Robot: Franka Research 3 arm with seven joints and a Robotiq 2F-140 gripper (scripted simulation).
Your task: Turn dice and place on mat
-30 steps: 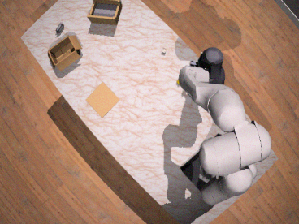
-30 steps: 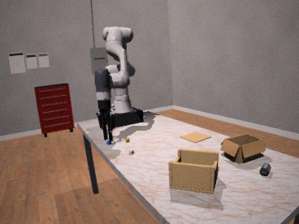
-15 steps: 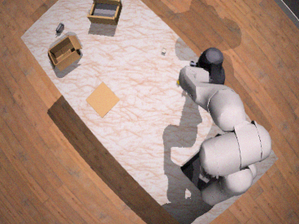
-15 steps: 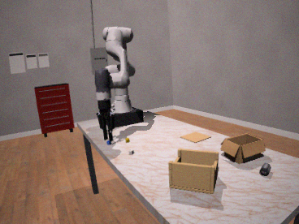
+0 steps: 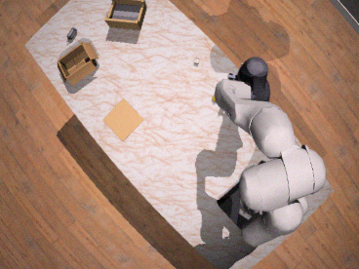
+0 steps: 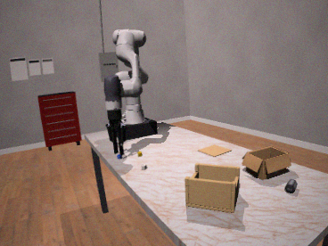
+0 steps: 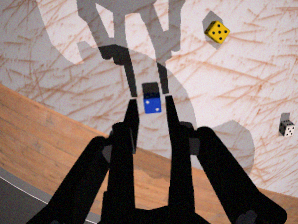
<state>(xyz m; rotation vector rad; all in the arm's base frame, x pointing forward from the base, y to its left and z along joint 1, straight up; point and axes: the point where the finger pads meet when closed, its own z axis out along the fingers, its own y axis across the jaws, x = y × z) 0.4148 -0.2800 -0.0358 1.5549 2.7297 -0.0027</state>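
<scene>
The blue die is 50 mm below my hand. Also, from my hand: yellow die 30 mm ahead, 110 mm to the left, 50 mm below; then white die 210 mm ahead, 50 mm to the left, 50 mm below; then tan mat 240 mm ahead, 480 mm to the left, 60 mm below.
</scene>
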